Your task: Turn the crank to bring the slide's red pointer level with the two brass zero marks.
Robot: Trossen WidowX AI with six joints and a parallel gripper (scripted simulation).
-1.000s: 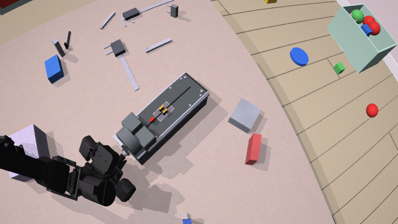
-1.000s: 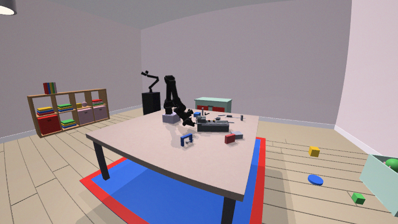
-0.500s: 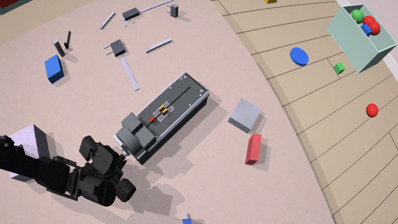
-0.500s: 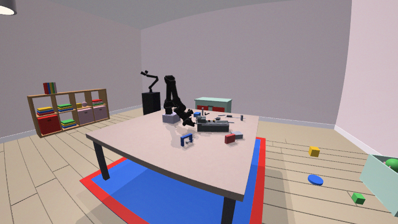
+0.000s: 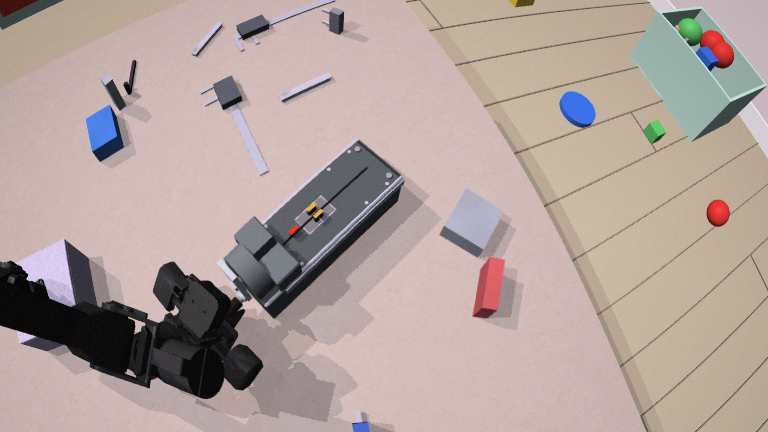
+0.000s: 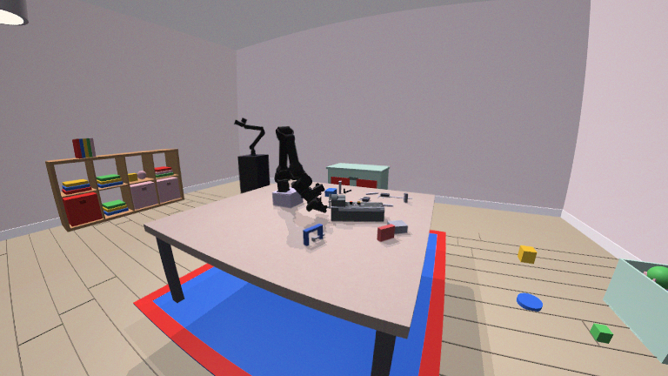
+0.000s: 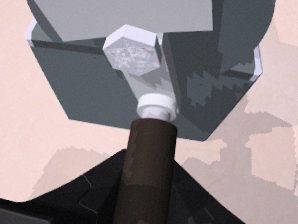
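Right now my gripper tip is 30 mm below the dark brown crank handle, 20 mm past it and 10 mm to the left of it. From my gripper tip the other things lie so: red pointer: 120 mm ahead, 50 mm above, 40 mm to the left; then red block: 310 mm ahead, 160 mm to the right, 10 mm below; then grey block: 360 mm ahead, 60 mm to the right, 20 mm below.
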